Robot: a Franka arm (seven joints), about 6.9 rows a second.
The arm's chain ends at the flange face. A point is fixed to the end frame.
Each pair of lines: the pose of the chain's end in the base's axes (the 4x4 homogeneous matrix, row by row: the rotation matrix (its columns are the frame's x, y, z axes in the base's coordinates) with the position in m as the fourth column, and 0 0 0 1 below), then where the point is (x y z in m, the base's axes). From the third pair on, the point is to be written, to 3 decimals.
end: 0.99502 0.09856 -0.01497 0.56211; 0.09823 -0.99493 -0.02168 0.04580; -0.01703 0.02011 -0.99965 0.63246; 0 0 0 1
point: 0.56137 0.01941 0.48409
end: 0.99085 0.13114 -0.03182 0.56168; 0.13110 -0.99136 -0.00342 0.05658; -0.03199 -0.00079 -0.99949 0.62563; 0 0 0 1
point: 0.55919 0.03297 0.47681
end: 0.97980 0.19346 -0.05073 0.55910; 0.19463 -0.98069 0.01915 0.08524; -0.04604 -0.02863 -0.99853 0.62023; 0 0 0 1
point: 0.555 0.065 0.471
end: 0.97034 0.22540 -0.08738 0.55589; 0.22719 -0.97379 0.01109 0.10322; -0.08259 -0.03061 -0.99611 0.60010; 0 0 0 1
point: 0.547 0.082 0.451
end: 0.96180 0.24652 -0.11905 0.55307; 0.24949 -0.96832 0.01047 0.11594; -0.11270 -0.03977 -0.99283 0.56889; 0 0 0 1
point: 0.540 0.095 0.420
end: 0.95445 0.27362 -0.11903 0.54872; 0.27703 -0.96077 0.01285 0.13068; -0.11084 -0.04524 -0.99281 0.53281; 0 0 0 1
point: 0.537 0.110 0.384
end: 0.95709 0.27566 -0.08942 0.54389; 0.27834 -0.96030 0.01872 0.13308; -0.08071 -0.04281 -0.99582 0.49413; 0 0 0 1
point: 0.536 0.113 0.345
